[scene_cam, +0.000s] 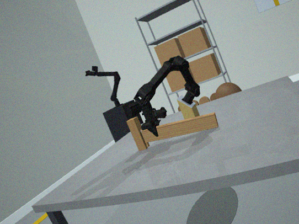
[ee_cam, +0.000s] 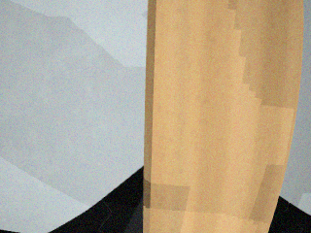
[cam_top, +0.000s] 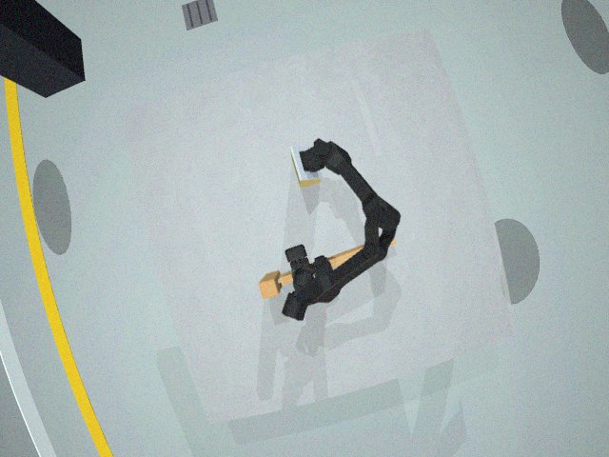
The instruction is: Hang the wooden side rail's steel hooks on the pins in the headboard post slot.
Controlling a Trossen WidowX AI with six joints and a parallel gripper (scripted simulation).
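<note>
Now: gripper tip 1 cm short of the wooden headboard post, 11 cm to the left of it and 4 cm below it.
</note>
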